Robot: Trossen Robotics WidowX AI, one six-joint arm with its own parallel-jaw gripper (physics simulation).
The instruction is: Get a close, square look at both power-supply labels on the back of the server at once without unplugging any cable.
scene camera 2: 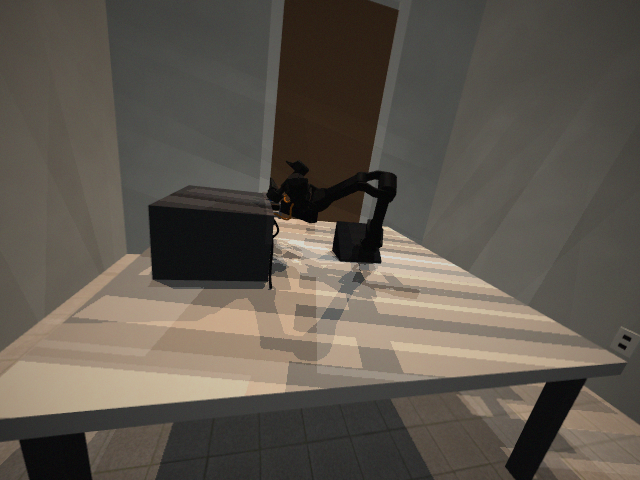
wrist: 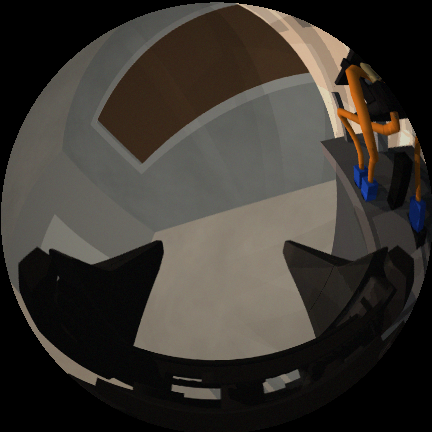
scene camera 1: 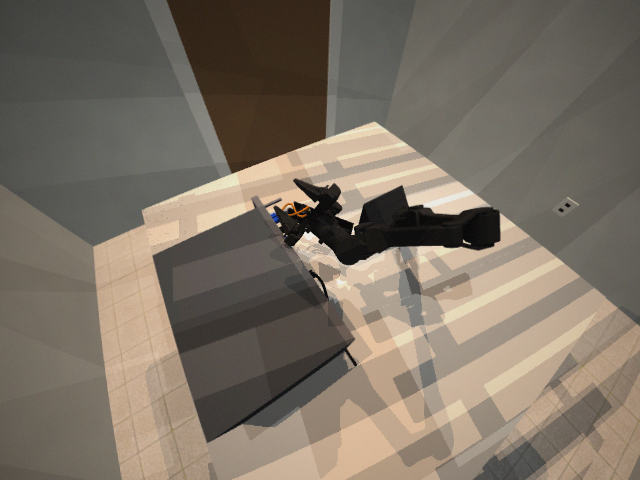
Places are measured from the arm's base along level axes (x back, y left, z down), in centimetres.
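Pixels of known places: gripper, fingertip midpoint: [scene camera 2: 278, 169] [wrist: 224, 247] [scene camera 1: 283, 193]; arm's base, link origin: [scene camera 2: 368, 244] [scene camera 1: 401, 217].
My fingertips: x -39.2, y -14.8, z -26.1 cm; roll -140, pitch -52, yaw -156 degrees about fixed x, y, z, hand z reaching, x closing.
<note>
Ahead of a thing's pixels: the offset from my fingertips to its top centre. "pt": to the spot under its first point. Level surfaces: height alone.
The dark server [scene camera 1: 232, 299] [scene camera 2: 211, 242] [wrist: 350, 215] stands on the table; its back faces the arm. My gripper [scene camera 1: 285, 194] [scene camera 2: 278, 171] [wrist: 224, 247] is open and empty, above the server's top rear edge near its far end. Its fingers point up and over the server. In the wrist view, orange cables {pt dx +6.1, dy +0.5, dz +9.5 cm} [wrist: 361, 105] run to blue plugs {dx -2.4, dy -4.1, dz +12.0 cm} [wrist: 369, 190] on the back at the right edge, beside a black block {pt dx +0.5, dy -1.3, dz +14.8 cm} [wrist: 399, 180]. A black cable {pt dx -2.4, dy +17.1, dz +20.1 cm} [scene camera 1: 321, 284] [scene camera 2: 276, 227] loops out of the back. The power-supply labels do not show in any view.
The arm's base [scene camera 1: 385, 204] [scene camera 2: 354, 242] stands on the table {dz +32.4 cm} [scene camera 1: 516, 289] [scene camera 2: 465, 351] behind the server. Another black cable [scene camera 1: 351, 356] [scene camera 2: 270, 268] hangs at the server's near rear corner. A brown door [scene camera 1: 268, 77] [scene camera 2: 330, 103] [wrist: 200, 75] is beyond the table.
</note>
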